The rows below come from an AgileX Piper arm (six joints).
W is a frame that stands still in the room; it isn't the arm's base.
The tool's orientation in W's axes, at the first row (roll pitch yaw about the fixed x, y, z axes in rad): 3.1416 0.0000 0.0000
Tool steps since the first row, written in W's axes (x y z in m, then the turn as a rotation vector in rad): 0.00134 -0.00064 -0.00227 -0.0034 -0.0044 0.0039; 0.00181 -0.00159 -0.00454 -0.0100 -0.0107 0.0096; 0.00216 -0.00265 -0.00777 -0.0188 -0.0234 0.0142; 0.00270 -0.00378 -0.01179 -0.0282 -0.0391 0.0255; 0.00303 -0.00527 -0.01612 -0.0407 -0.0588 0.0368; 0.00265 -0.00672 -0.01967 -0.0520 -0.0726 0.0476; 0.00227 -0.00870 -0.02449 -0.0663 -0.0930 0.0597; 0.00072 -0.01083 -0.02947 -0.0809 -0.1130 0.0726; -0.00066 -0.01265 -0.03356 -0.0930 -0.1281 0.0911; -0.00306 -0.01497 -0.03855 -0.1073 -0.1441 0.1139
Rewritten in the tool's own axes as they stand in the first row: 0.00134 0.00064 0.00227 -0.0034 0.0044 -0.0039; 0.00181 0.00159 0.00454 -0.0100 0.0107 -0.0096; 0.00216 0.00265 0.00777 -0.0188 0.0234 -0.0142; 0.00270 0.00378 0.01179 -0.0282 0.0391 -0.0255; 0.00303 0.00527 0.01612 -0.0407 0.0588 -0.0368; 0.00265 0.00672 0.01967 -0.0520 0.0726 -0.0476; 0.00227 0.00870 0.02449 -0.0663 0.0930 -0.0597; 0.00072 0.01083 0.02947 -0.0809 0.1130 -0.0726; -0.00066 0.01265 0.03356 -0.0930 0.1281 -0.0911; -0.00306 0.01497 0.03855 -0.1073 0.1441 -0.1139
